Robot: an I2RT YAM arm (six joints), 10 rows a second.
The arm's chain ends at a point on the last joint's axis. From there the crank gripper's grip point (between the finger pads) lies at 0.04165 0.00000 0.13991 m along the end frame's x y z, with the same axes.
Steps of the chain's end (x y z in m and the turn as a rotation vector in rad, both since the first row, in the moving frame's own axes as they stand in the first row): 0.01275 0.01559 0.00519 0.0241 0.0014 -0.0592; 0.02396 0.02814 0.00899 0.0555 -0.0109 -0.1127; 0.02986 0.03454 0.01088 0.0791 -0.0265 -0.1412; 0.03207 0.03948 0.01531 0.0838 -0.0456 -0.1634; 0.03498 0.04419 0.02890 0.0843 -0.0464 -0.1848; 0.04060 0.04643 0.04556 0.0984 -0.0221 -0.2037; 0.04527 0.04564 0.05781 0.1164 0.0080 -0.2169
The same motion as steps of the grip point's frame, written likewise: 0.01277 0.00975 0.00506 0.0241 0.0014 -0.0592; 0.02174 0.01579 0.00909 0.0555 -0.0109 -0.1127; 0.02496 0.01789 0.01126 0.0791 -0.0265 -0.1412; 0.02418 0.02150 0.01628 0.0838 -0.0456 -0.1634; 0.02670 0.02536 0.02985 0.0843 -0.0464 -0.1848; 0.03527 0.02464 0.04535 0.0984 -0.0221 -0.2037; 0.04364 0.02047 0.05601 0.1164 0.0080 -0.2169
